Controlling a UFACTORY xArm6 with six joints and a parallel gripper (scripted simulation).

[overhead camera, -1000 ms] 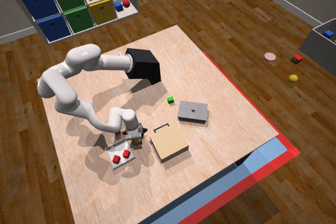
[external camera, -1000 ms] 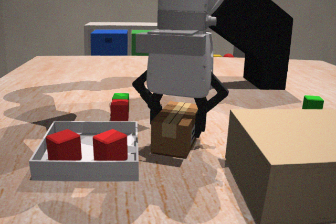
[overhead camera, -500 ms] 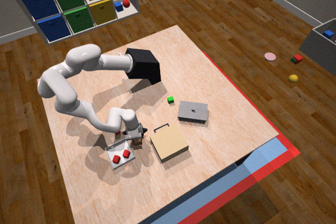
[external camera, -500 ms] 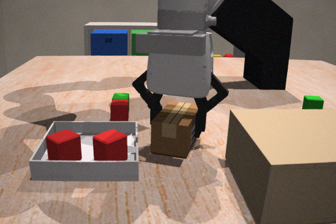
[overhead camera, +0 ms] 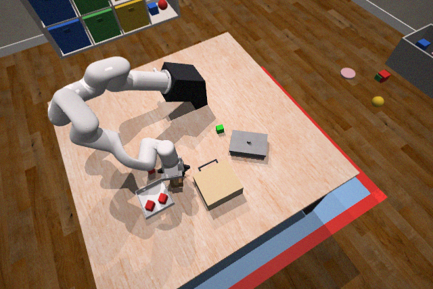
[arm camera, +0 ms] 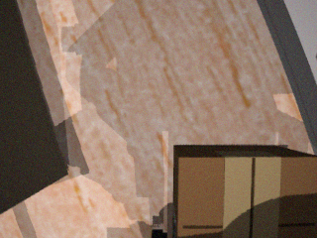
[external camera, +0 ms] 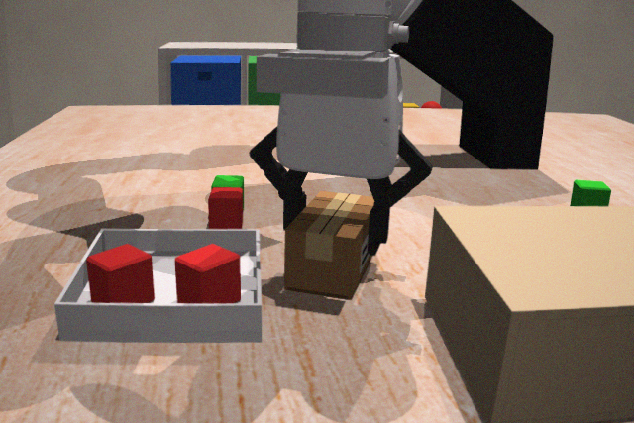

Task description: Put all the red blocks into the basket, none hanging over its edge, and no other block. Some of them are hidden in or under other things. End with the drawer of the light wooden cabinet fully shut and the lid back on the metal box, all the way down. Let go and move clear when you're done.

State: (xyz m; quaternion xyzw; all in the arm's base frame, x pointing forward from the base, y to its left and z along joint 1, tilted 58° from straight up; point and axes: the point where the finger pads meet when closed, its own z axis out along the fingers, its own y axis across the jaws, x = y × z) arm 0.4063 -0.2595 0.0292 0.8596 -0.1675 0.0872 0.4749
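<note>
The cardboard box is right at my hand. Also, from my hand: drawer: 150 mm to the left, 130 mm ahead; then light wooden cabinet: 150 mm to the left, 150 mm ahead; then grey basket: 140 mm to the right, 50 mm ahead, 30 mm below.
</note>
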